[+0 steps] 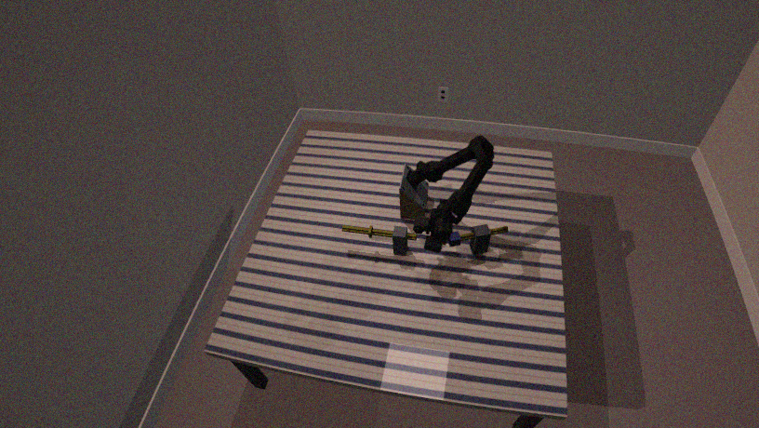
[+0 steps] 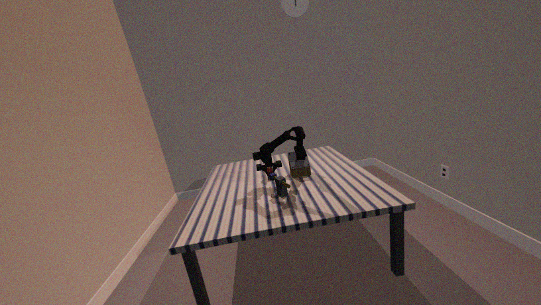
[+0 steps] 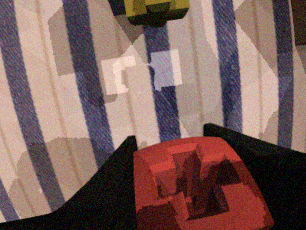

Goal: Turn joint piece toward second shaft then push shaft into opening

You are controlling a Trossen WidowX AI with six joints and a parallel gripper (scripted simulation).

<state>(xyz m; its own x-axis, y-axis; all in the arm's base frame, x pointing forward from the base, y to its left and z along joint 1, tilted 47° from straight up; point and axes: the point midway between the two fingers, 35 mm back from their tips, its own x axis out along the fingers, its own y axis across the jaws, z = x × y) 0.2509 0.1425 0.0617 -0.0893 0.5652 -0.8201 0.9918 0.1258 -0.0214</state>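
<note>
Now: gripper tip 3 cm below the red square joint piece and 2 cm to the right of it.
</note>
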